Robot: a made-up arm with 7 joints.
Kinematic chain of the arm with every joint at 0, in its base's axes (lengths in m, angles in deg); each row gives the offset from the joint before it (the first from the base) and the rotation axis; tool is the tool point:
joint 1: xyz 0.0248 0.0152 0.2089 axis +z
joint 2: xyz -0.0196 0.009 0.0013 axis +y
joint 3: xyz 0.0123 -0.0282 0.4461 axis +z
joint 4: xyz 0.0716 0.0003 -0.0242 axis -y
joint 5: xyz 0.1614 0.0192 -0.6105 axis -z
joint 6: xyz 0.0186 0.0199 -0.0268 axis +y
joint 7: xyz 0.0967 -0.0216 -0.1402 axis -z
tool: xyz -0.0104 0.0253 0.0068
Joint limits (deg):
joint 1: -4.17..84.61
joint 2: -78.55..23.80
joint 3: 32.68..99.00
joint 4: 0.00..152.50
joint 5: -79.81..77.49
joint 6: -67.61..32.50
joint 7: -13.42..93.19
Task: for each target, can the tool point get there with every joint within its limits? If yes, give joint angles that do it. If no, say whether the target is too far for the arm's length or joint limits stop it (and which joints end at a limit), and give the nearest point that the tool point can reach.
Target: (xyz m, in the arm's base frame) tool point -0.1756 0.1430 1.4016
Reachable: yes | joints 66.81 -18.76 39.85 128.68 47.57 -6.85 65.22
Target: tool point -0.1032 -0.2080 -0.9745
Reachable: no: joint limits stop it (at a limit: joint 1, joint 2, joint 3, joint 4, joint 6, joint 7) | nearest point -0.0834 0.0738 -0.2500 | short by 0.778 m
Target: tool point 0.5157 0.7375 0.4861
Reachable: yes | joints 25.10 13.32 40.23 67.46 42.51 -41.48 9.45
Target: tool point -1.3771 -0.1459 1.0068
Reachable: no: too far | nearest point -1.0906 -0.1130 0.8417 | short by 0.332 m
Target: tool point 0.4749 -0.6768 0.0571
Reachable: no: joint limits stop it (at a limit: joint 1, joint 3, joint 4, joint 5, joint 7) | nearest point 0.4049 -0.0240 0.0917 | short by 0.657 m
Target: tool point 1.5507 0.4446 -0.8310
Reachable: no: too far | nearest point 0.7477 0.3381 -0.0099 | short by 1.153 m
